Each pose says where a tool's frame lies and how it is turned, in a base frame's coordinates. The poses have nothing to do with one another.
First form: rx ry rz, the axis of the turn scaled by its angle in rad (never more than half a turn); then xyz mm.
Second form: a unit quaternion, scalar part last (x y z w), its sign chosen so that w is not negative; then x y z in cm. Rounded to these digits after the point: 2 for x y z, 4 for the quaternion.
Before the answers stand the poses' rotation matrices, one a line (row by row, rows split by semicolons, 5 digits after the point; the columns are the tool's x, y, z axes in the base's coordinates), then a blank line. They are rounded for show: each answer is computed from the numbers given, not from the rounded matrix.
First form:
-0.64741, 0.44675, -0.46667, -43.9, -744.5, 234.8
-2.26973, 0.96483, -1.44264, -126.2, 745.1, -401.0
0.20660, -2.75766, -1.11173, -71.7, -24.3, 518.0
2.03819, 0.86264, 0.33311, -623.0, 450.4, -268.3
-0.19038, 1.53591, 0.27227, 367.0, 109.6, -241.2
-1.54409, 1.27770, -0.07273, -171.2, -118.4, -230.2
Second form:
0.80546 0.26946 0.52784; -0.53909 0.70313 0.46368; -0.24620 -0.65803 0.71161
0.27690 -0.38407 0.88080; -0.66737 -0.73637 -0.11129; 0.69134 -0.55701 -0.46021
-0.97750 -0.06761 -0.19979; -0.18727 0.71399 0.67464; 0.09704 0.69688 -0.71059
0.72365 0.45132 0.52216; 0.68512 -0.37842 -0.62242; -0.08332 0.80815 -0.58305
0.01405 -0.29175 0.95639; 0.05478 0.95527 0.29060; -0.99840 0.04830 0.02940
0.42130 -0.66421 0.61753; -0.72999 0.15569 0.66549; -0.53817 -0.73116 -0.41927

-0.3125, 0.2157, -0.2253, 0.8972, -4.39, -74.45, 23.48
-0.7864, 0.3343, -0.4998, 0.1417, -12.62, 74.51, -40.10
0.0691, -0.9222, -0.3718, 0.0805, -7.17, -2.43, 51.80
0.8193, 0.3468, 0.1339, 0.4365, -62.30, 45.04, -26.83
-0.0857, 0.6913, 0.1226, 0.7069, 36.70, 10.96, -24.12
-0.6490, 0.5370, -0.0306, 0.5380, -17.12, -11.84, -23.02

